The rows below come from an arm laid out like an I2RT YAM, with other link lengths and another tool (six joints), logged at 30 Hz.
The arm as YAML. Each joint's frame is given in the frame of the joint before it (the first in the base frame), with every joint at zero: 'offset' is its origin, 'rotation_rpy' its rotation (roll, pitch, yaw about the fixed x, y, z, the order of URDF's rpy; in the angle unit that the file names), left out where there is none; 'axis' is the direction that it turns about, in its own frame. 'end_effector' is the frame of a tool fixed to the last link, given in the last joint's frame.
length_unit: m
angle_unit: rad
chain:
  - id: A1
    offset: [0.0, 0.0, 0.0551]
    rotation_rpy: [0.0, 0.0, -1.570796]
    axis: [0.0, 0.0, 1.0]
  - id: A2
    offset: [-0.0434, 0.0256, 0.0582]
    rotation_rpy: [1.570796, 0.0, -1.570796]
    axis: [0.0, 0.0, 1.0]
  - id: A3
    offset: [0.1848, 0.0, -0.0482]
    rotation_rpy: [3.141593, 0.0, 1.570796]
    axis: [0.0, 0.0, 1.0]
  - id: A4
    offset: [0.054, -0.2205, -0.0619]
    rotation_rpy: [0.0, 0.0, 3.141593]
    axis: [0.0, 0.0, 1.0]
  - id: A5
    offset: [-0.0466, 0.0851, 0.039]
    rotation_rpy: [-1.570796, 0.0, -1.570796]
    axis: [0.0, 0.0, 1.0]
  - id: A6
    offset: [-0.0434, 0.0, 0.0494]
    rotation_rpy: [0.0, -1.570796, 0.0]
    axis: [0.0, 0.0, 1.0]
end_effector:
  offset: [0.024, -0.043, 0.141]
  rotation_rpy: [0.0, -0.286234, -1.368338]
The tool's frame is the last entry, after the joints.
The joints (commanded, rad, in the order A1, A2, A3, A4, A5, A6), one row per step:
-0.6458 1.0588 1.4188 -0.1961 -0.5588 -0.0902
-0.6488 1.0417 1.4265 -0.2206 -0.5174 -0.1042
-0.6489 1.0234 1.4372 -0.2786 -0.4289 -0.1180
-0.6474 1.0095 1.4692 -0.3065 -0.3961 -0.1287
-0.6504 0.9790 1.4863 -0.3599 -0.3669 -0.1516
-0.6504 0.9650 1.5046 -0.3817 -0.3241 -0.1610
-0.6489 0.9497 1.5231 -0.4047 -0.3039 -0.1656
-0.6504 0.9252 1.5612 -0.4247 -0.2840 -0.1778
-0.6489 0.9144 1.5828 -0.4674 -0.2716 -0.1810
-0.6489 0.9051 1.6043 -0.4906 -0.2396 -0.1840
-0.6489 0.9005 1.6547 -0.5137 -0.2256 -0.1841
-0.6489 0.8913 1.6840 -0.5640 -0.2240 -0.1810
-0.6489 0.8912 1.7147 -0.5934 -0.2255 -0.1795
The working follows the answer.
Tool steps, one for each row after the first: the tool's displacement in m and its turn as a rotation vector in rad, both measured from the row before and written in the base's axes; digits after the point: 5 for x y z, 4 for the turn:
-0.00812 -0.00503 0.00414 -0.0086 -0.0029 -0.0458
-0.01199 -0.01177 -0.00307 0.0145 0.0174 -0.0894
-0.00990 0.00028 0.01232 -0.0174 -0.0148 -0.0324
-0.01289 0.00102 0.00462 -0.0149 0.0079 -0.0351
-0.01029 -0.00254 0.00728 -0.0101 -0.0095 -0.0436
-0.00831 0.00207 0.00696 -0.0082 -0.0091 -0.0191
-0.01507 0.00582 0.01901 -0.0340 -0.0321 -0.0232
-0.00666 0.00265 0.00076 0.0053 0.0078 -0.0113
-0.00944 -0.00054 0.00538 -0.0021 -0.0089 -0.0319
-0.01146 0.00535 0.01525 -0.0169 -0.0273 -0.0137
-0.00668 0.00474 0.00020 0.0102 0.0080 -0.0009
-0.00469 0.00394 0.00379 0.0002 -0.0015 0.0018

Tool pose at each row, in the base's axes (x y z in m, rotation vector in rad; rounded; the steps above come from the unrounded poses):
0.35654 -0.17137 0.42338 -1.1970 0.9552 -1.1208
0.34842 -0.17640 0.42752 -1.1853 0.9808 -1.1636
0.33642 -0.18816 0.42445 -1.1516 1.0630 -1.2163
0.32652 -0.18789 0.43677 -1.1410 1.0654 -1.2598
0.31363 -0.18687 0.44139 -1.1438 1.0877 -1.2936
0.30335 -0.18941 0.44867 -1.1258 1.1057 -1.3385
0.29504 -0.18733 0.45562 -1.1166 1.1078 -1.3629
0.27996 -0.18151 0.47463 -1.1058 1.0811 -1.4178
0.27331 -0.17885 0.47539 -1.1038 1.0976 -1.4198
0.26387 -0.17939 0.48077 -1.0849 1.1120 -1.4498
0.25241 -0.17404 0.49603 -1.0681 1.0917 -1.4829
0.24573 -0.16930 0.49623 -1.0674 1.1043 -1.4735
0.24104 -0.16536 0.50002 -1.0667 1.1022 -1.4725

